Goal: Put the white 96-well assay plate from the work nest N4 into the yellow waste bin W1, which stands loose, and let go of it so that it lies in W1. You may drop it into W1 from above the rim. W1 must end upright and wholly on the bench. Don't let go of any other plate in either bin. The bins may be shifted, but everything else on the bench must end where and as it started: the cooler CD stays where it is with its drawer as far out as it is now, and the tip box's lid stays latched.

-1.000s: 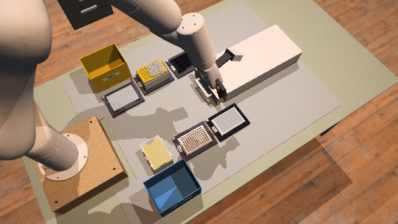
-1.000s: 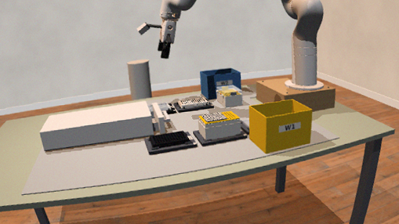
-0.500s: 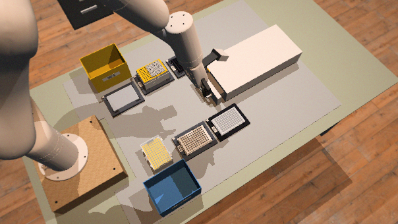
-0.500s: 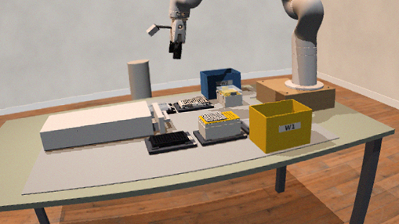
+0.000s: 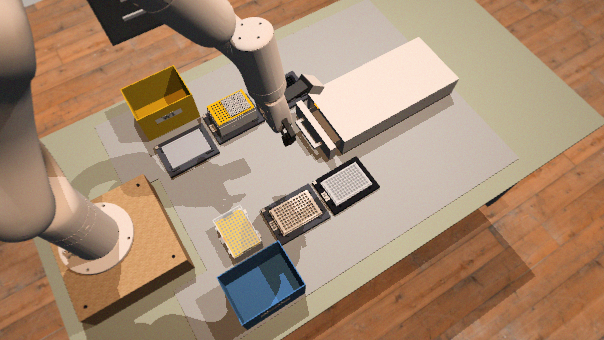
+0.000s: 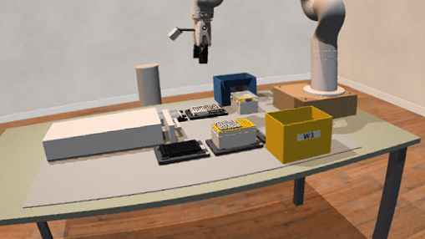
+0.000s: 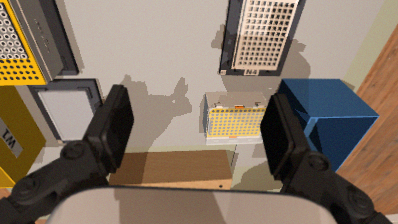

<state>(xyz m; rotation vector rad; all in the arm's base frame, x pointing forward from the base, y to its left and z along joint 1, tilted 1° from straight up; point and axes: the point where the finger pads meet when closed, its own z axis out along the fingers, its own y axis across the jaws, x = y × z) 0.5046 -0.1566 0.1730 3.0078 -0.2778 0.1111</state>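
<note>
Now: hand 60 mm past the cream plate, 120 mm to the left of it and 240 mm above it. From my hand the other things lie so: yellow-rimmed plate (250 mm to the left, 210 mm below); work nest N4 (60 mm behind, 120 mm to the right, 260 mm below); drawer (270 mm ahead, 10 mm to the left, 240 mm below).
</note>
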